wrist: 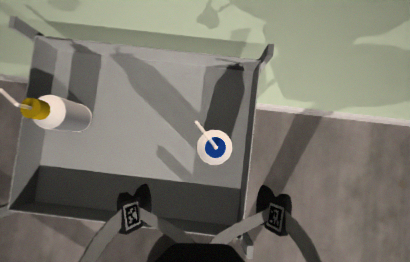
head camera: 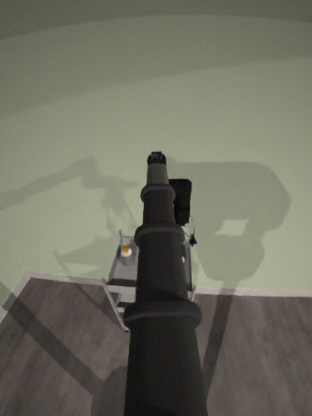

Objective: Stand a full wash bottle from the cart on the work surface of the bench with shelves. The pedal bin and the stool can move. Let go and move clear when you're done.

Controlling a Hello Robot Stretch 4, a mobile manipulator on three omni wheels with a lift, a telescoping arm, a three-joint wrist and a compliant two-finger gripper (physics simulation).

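Frame: origin at the robot's base, x ahead, y left, z up, level; millimetres.
Seen in the pictures: end effector, tool point: (wrist: 203, 204).
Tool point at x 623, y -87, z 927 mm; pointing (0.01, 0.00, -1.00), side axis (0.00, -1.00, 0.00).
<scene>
Offsets run from my tool point to a thing's top centre.
A wash bottle with a yellow cap {dx +116, dy +280, dz -117 mm} (head camera: 126, 255) (wrist: 74, 116) stands at the left side of the top tray of the grey cart (head camera: 121, 274) (wrist: 115, 150). A second wash bottle with a blue cap {dx +59, dy -9, dz -117 mm} (wrist: 215, 148) stands near the tray's right side, seen from almost straight above in the wrist view; the arm hides most of it in the head view. How full each bottle is cannot be told. My gripper (wrist: 204, 204) is open and empty, pointing down above the tray's front part, with the blue-capped bottle ahead of the gap between its fingers. The bench with shelves does not show.
The extended arm (head camera: 162, 270) covers the middle of the head view and hides part of the cart. A green wall (head camera: 240, 110) rises behind the cart. The tray has raised walls and corner posts (wrist: 267, 54). The pedal bin and stool do not show.
</scene>
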